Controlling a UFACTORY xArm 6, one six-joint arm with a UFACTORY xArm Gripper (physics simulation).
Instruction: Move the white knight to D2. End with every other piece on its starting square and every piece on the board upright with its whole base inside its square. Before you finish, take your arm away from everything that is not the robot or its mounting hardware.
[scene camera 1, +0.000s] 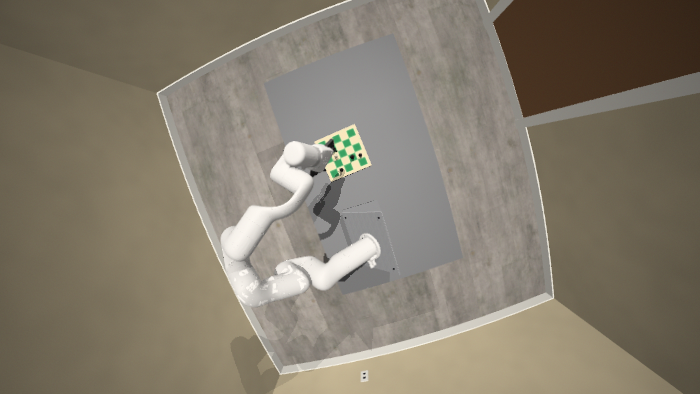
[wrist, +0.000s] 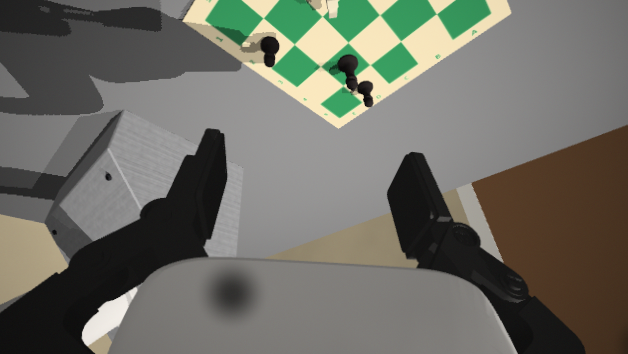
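Pixels of known places: gripper, fingertip midpoint: (scene camera 1: 328, 159) (wrist: 314, 163); arm's base at its link origin: (scene camera 1: 370, 245).
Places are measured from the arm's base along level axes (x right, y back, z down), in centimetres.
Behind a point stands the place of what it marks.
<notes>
A small pale piece, apparently the white knight (scene camera 1: 336, 157) @[x 0.9, y -42.8, z 16.3 cm] (wrist: 332, 7) @[x 1.0, y -43.8, z 12.6 cm], stands on C2 beside the gripper; the wrist view's top edge cuts it off. D2, a green square (scene camera 1: 339, 163) @[x 1.0, y -39.4, z 16.5 cm] (wrist: 295, 21) @[x 1.1, y -39.5, z 16.6 cm] next to it, is bare. My gripper (scene camera 1: 324, 159) @[x -0.5, y -42.1, z -1.7 cm] (wrist: 314, 163) @[x -0.5, y -42.1, z -1.7 cm] is wide open with nothing between its fingers, at the left side of the chessboard (scene camera 1: 354, 140) @[x 12.5, y -46.7, z 16.5 cm] (wrist: 338, 124) @[x 14.5, y -32.7, z 16.6 cm]. A black piece on E2 (scene camera 1: 341, 170) @[x 0.8, y -35.8, z 13.6 cm] (wrist: 270, 46) @[x 0.5, y -36.5, z 15.6 cm], one on D4 (scene camera 1: 352, 157) @[x 8.3, y -39.3, z 12.8 cm] (wrist: 348, 64) @[x 7.7, y -40.1, z 15.6 cm] and one on D5 (scene camera 1: 360, 155) @[x 12.2, y -38.6, z 13.6 cm] (wrist: 366, 89) @[x 11.8, y -39.3, z 15.6 cm] stand upright. The arm hides the board's left part in the scene view.
The grey table (scene camera 1: 415, 200) @[x 28.6, y -6.7, z 17.1 cm] (wrist: 310, 190) @[x 24.6, y -16.3, z 17.2 cm] surrounds the board. The metal mounting plate (scene camera 1: 362, 222) @[x 1.1, y -11.3, z 0.2 cm] (wrist: 155, 145) @[x -3.0, y -16.7, z 14.0 cm] lies below the board in the scene view and left in the wrist view. The arm's shadow falls beside the board and over its corner near 1.
</notes>
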